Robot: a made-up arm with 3 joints. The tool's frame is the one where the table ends. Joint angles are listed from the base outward.
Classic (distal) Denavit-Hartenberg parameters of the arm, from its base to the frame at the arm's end. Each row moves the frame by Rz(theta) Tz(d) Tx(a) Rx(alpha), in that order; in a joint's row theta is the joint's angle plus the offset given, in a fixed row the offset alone. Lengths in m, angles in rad.
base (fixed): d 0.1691; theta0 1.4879; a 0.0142; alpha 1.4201
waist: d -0.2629; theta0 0; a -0.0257; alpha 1.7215
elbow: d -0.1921; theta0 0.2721; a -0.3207; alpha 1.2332
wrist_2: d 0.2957; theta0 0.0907; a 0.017; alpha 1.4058
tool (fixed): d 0.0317; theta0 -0.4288; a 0; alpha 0
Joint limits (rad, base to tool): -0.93..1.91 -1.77..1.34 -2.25..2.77
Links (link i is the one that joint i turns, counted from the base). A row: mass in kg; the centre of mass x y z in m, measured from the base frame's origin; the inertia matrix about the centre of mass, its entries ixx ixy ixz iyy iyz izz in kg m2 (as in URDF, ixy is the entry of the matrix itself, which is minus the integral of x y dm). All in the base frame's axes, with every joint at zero. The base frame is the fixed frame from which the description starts. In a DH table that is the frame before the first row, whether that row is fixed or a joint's. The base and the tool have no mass.
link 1: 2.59; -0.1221 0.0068 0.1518; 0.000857 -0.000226 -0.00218 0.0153 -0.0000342 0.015
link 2: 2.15; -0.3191 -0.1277 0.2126; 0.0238 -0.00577 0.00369 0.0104 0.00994 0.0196
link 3: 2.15; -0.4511 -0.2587 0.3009; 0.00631 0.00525 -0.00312 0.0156 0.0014 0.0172
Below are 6 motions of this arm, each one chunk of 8 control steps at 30 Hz.
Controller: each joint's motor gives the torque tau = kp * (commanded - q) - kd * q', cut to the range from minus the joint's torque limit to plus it. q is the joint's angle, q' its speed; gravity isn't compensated. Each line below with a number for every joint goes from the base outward.
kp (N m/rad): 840 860 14
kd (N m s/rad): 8.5 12 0.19
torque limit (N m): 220 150 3.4
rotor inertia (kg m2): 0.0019 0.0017 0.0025
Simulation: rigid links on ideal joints. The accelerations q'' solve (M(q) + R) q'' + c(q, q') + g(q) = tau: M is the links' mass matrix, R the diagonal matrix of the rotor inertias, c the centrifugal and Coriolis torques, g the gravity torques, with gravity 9.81 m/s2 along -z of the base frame. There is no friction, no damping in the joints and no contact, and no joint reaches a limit. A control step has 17 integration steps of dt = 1/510 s. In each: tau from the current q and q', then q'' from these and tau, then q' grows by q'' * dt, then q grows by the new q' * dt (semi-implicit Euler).
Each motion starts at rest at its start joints. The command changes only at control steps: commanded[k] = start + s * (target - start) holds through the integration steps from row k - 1 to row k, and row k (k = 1, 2, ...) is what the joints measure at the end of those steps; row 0 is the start. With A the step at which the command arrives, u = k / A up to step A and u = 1 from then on. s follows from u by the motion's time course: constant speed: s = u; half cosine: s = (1 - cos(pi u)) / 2; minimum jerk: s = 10 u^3 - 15 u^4 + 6 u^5; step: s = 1 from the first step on.
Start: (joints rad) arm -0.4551 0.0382 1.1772
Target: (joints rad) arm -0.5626 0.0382 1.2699
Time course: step
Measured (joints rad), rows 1 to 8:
1: -0.5409 0.0258 1.2738
2: -0.5958 0.0507 1.3070
3: -0.5689 0.0565 1.2656
4: -0.5427 0.0363 1.2690
5: -0.5463 0.0330 1.2920
6: -0.5597 0.0423 1.2868
7: -0.5619 0.0454 1.2735
8: -0.5558 0.0419 1.2759

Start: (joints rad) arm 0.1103 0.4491 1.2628
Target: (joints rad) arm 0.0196 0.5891 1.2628
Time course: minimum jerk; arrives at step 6
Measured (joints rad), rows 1 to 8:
1: 0.1174 0.4537 1.2732
2: 0.1063 0.4705 1.2830
3: 0.0731 0.5147 1.2801
4: 0.0365 0.5662 1.2717
5: 0.0182 0.5962 1.2692
6: 0.0213 0.5967 1.2727
7: 0.0299 0.5870 1.2767
8: 0.0307 0.5849 1.2780

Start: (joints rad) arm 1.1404 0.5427 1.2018
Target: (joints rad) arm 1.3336 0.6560 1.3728
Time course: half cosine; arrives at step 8
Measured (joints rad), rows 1 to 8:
1: 1.1572 0.5424 1.2119
2: 1.1853 0.5482 1.2347
3: 1.2164 0.5672 1.2645
4: 1.2513 0.5913 1.2973
5: 1.2881 0.6124 1.3302
6: 1.3194 0.6291 1.3590
7: 1.3387 0.6411 1.3778
8: 1.3436 0.6461 1.3831

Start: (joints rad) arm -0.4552 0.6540 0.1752
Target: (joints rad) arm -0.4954 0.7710 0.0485
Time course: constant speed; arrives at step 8
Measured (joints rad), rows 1 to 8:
1: -0.4544 0.6693 0.1640
2: -0.4647 0.6887 0.1469
3: -0.4718 0.7062 0.1343
4: -0.4754 0.7193 0.1191
5: -0.4794 0.7323 0.0998
6: -0.4850 0.7473 0.0827
7: -0.4910 0.7628 0.0685
8: -0.4962 0.7776 0.0535

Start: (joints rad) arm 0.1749 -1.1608 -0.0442
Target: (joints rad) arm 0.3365 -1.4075 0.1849
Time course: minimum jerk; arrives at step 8
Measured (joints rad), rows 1 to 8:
1: 0.1888 -1.1640 -0.0366
2: 0.2094 -1.1825 -0.0167
3: 0.2366 -1.2270 0.0247
4: 0.2747 -1.2864 0.0760
5: 0.3112 -1.3428 0.1246
6: 0.3352 -1.3846 0.1649
7: 0.3453 -1.4052 0.1866
8: 0.3460 -1.4067 0.1890

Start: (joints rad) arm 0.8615 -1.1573 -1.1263
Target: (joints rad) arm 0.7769 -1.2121 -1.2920
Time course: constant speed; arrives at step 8
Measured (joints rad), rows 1 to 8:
1: 0.8617 -1.1577 -1.1493
2: 0.8525 -1.1632 -1.1855
3: 0.8377 -1.1726 -1.2030
4: 0.8268 -1.1802 -1.2151
5: 0.8177 -1.1860 -1.2381
6: 0.8073 -1.1926 -1.2628
7: 0.7962 -1.1999 -1.2823
8: 0.7855 -1.2069 -1.3014

